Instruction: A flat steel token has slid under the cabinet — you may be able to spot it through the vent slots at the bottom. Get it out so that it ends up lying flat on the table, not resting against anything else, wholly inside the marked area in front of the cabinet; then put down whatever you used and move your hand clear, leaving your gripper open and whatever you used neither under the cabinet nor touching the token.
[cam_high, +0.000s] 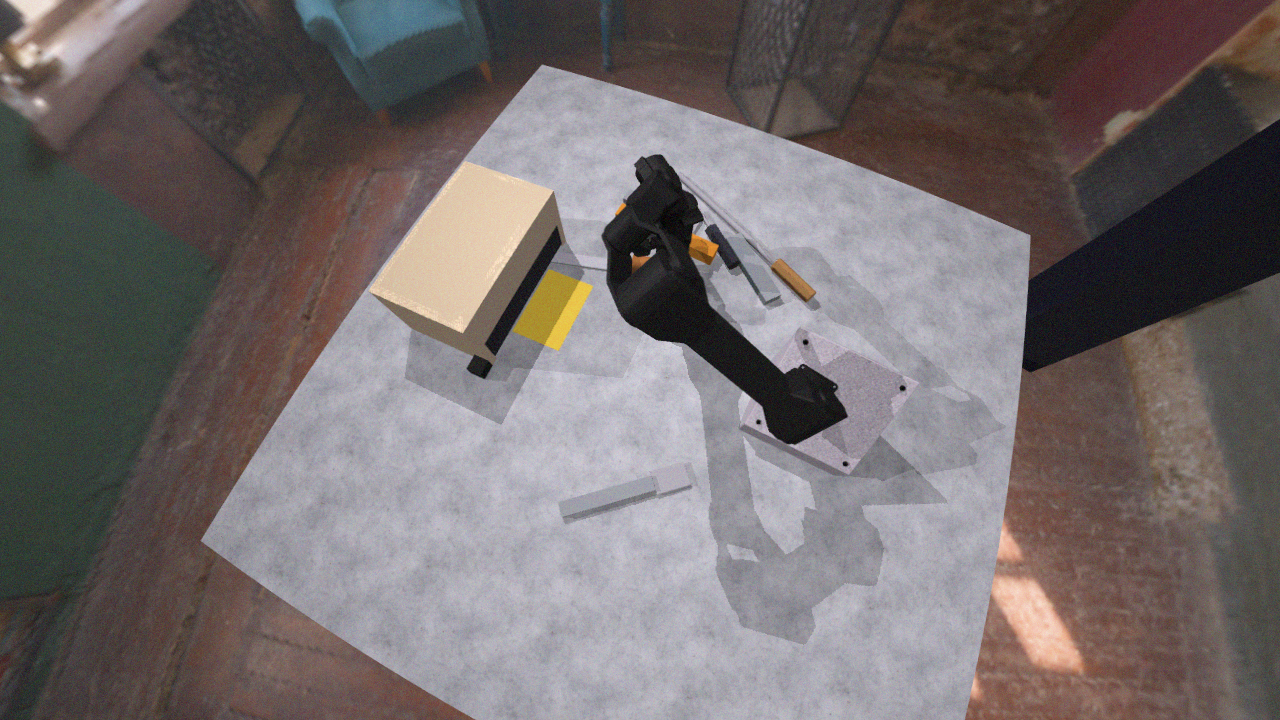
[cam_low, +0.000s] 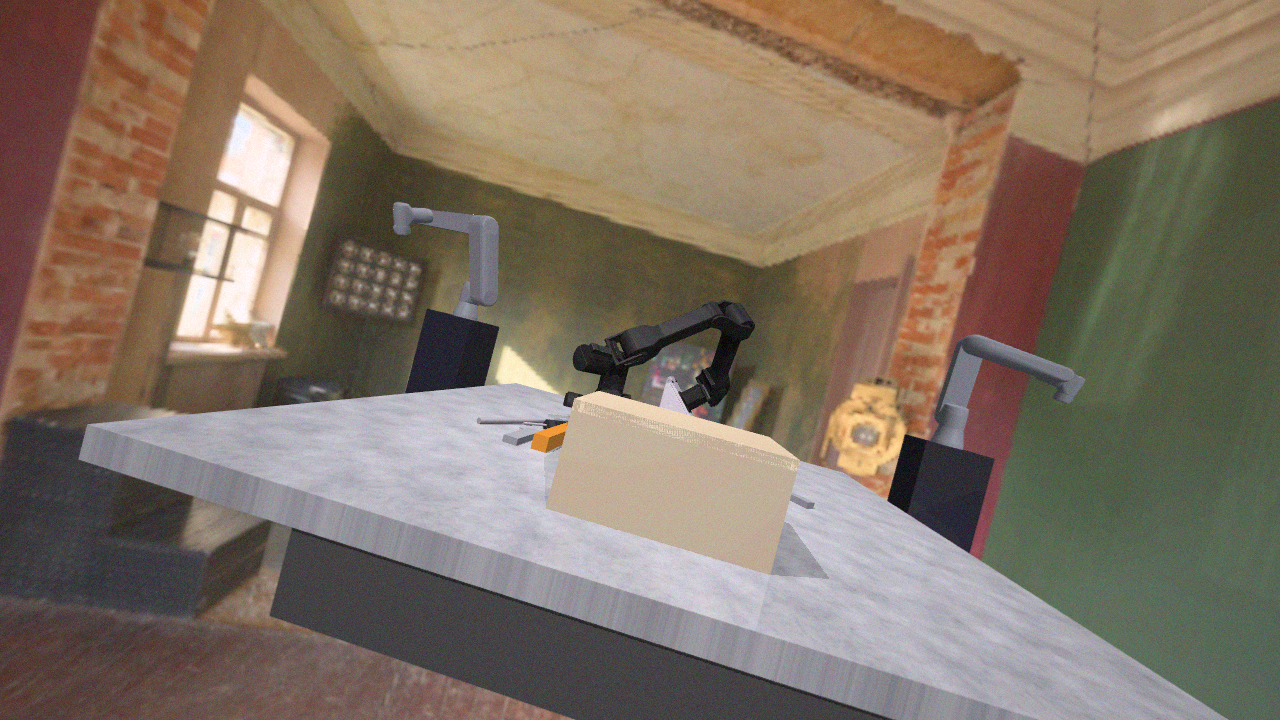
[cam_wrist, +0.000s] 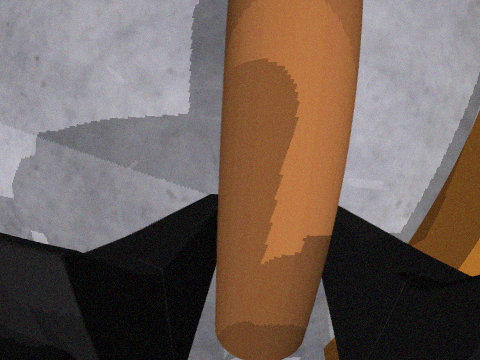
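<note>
The orange bar is 50 mm ahead of my gripper tip, 70 mm to the right of it and 10 mm above it. The rest, counted from my gripper tip: flat grey token 290 mm ahead, 170 mm to the left; then grey bar 140 mm behind, 100 mm to the right; then black-handled tool 30 mm behind, 130 mm to the right.
</note>
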